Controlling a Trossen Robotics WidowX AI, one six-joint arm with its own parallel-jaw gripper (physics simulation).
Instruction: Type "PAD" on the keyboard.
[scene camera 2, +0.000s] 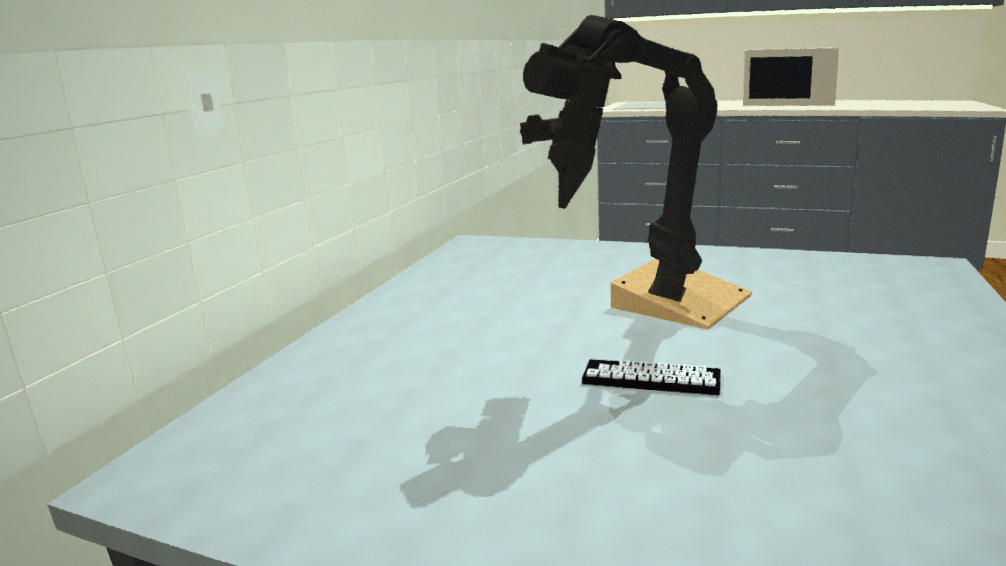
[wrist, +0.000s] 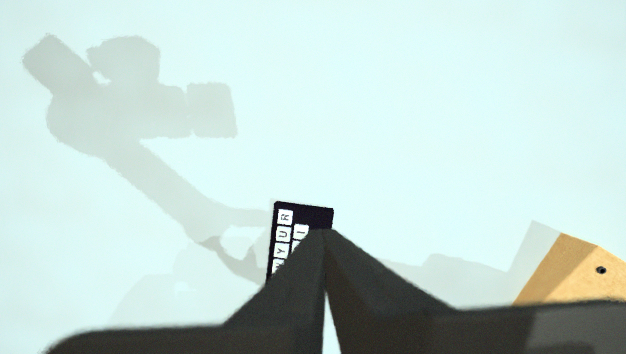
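Where they show: gripper, fingertip midpoint: (scene camera 2: 561, 208) (wrist: 321, 241); arm's base, origin of the base link: (scene camera 2: 667, 291).
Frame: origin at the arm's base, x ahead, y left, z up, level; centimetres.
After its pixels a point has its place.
A small black keyboard (scene camera 2: 651, 384) {x 35.0, y 4.7, z -2.2 cm} (wrist: 316, 217) {x 31.2, y -5.4, z -2.1 cm} with white letter keys lies flat on the table, in front of the arm's base in the scene view. My gripper (scene camera 2: 562, 206) {x 30.9, y -10.3, z 23.1 cm} (wrist: 321, 241) {x 30.9, y -10.3, z 23.1 cm} is shut with nothing between its fingers. It points down and hangs high above the table. In the wrist view the fingers cover most of the keyboard; one end of it shows beyond the tips, with keys reading R, U, Y and I. The P, A and D keys cannot be made out in the wrist view, and the letters are too small to read in the scene view.
The arm stands on a wedge-shaped wooden base (scene camera 2: 717, 299) {x -2.8, y 9.4, z -1.8 cm} (wrist: 575, 260) {x 4.1, y -8.4, z 0.7 cm} behind the keyboard on the pale blue table (scene camera 2: 295, 394) {x 53.7, y -47.8, z -3.3 cm}. The arm's shadow falls across the table and around the keyboard. A tiled wall (scene camera 2: 140, 239) runs along the left. Cabinets (scene camera 2: 787, 165) and a microwave (scene camera 2: 825, 77) stand behind.
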